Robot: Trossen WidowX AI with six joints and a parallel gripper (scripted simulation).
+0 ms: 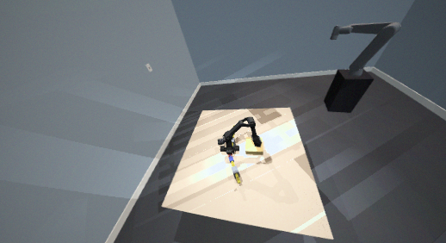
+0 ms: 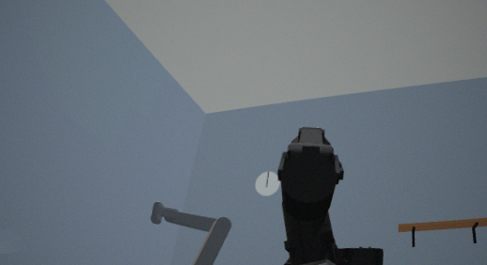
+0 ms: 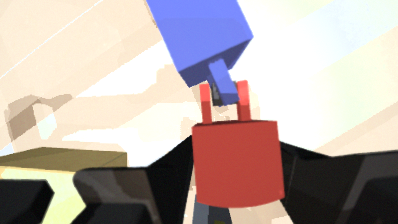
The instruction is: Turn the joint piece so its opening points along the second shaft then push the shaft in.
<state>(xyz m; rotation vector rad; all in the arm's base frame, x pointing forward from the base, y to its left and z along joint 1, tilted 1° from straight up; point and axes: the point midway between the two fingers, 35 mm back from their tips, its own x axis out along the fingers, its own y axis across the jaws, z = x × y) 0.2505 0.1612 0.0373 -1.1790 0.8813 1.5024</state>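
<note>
My gripper tip is now 4 cm below the red joint piece and 1 cm to the right of it.
</note>
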